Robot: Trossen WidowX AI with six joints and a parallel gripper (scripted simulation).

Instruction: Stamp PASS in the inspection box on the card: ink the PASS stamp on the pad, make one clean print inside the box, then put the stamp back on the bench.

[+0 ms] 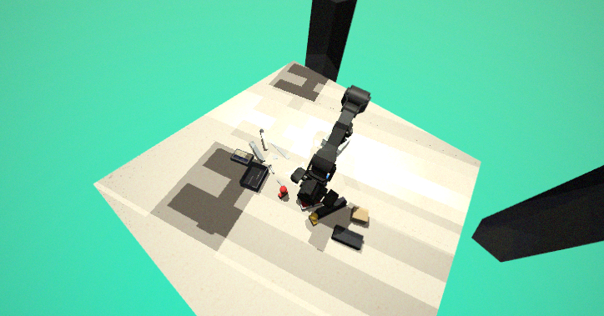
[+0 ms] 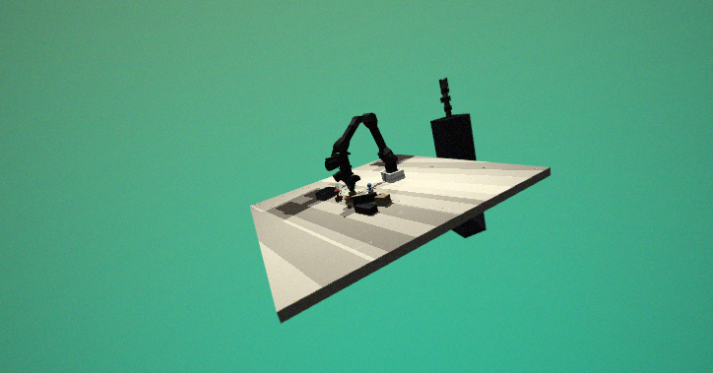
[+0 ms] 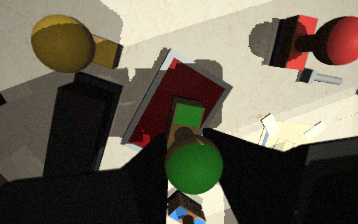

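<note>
The red ink pad is 50 mm below my gripper tip. From my gripper tip the other things lie so: yellow-knobbed stamp 50 mm ahead, 70 mm to the left, 40 mm below; dark bar 50 mm behind, 80 mm to the left, 40 mm below; green-knobbed stamp right at my gripper tip.
</note>
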